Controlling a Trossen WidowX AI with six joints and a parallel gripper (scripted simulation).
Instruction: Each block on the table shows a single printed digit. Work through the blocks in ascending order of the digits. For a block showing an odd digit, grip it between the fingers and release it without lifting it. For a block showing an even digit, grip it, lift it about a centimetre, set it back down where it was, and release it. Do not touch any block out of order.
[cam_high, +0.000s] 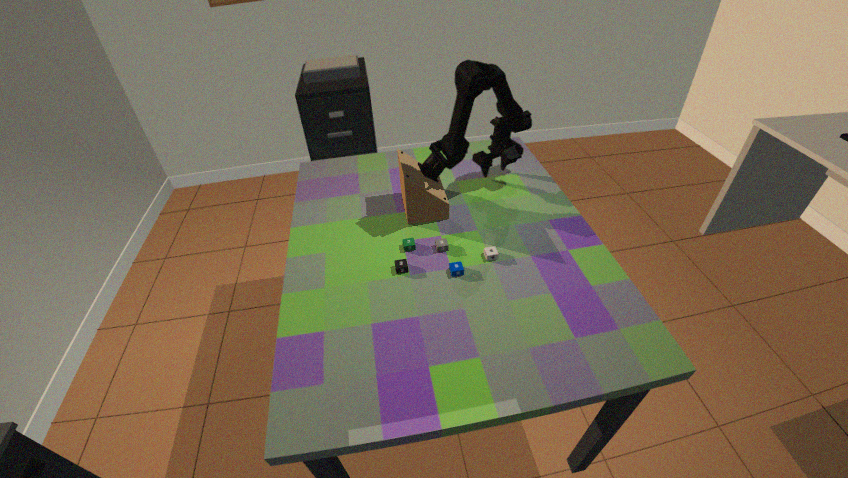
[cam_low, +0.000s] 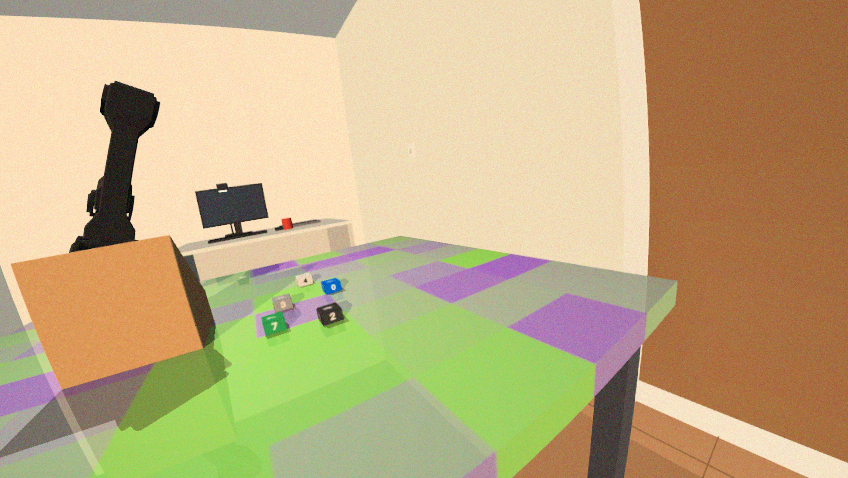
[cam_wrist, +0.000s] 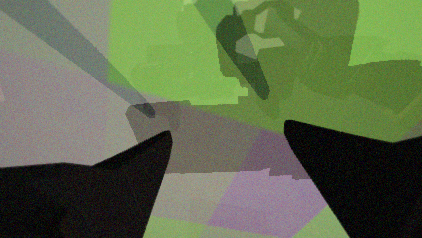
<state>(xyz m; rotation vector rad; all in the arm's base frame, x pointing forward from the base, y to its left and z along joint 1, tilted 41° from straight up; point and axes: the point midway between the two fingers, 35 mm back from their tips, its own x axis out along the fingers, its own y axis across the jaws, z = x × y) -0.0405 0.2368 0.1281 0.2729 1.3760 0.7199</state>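
The blue block is 400 mm ahead of my gripper tip and 290 mm to the right of it. The rest, counted from my gripper tip: grey block: 300 mm to the right, 300 mm ahead; then white block: 380 mm ahead, 180 mm to the right; then green block: 390 mm to the right, 270 mm ahead.
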